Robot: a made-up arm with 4 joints.
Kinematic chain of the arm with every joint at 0, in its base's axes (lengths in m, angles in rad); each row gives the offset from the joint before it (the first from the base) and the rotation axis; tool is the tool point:
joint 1: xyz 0 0 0.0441 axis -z
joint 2: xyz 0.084 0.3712 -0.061 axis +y
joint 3: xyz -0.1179 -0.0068 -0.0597 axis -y
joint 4: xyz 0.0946 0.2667 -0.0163 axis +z
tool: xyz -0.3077 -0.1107 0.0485
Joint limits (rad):
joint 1: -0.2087..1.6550
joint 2: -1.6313..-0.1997
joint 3: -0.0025..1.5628
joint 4: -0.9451..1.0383
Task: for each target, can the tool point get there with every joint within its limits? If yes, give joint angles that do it. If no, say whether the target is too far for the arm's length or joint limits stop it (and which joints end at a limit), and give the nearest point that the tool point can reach.
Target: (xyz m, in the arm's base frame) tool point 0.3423 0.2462 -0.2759
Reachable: yes | joints 0.5894 -1.2581 0.8764 0.4616
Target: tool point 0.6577 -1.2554 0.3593
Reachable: no: too far | nearest point 0.6328 -0.4373 -0.1510 | short by 0.965 m
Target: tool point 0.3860 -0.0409 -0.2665
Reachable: yes | joints 1.4896 -0.9041 1.0528 0.5236
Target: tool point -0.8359 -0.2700 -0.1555
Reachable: no: joint limits stop it (at a limit: joint 1, joint 2) | nearest point -0.2719 0.3831 -0.1099 | short by 0.864 m
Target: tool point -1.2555 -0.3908 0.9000
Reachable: no: too far | nearest point -0.2920 0.4016 -0.1025 | short by 1.600 m
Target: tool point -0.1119 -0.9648 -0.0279
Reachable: no: joint limits stop it (at a limit: joint 1, joint 2, joint 3) | nearest point 0.4113 -0.3588 -0.1542 | short by 0.810 m
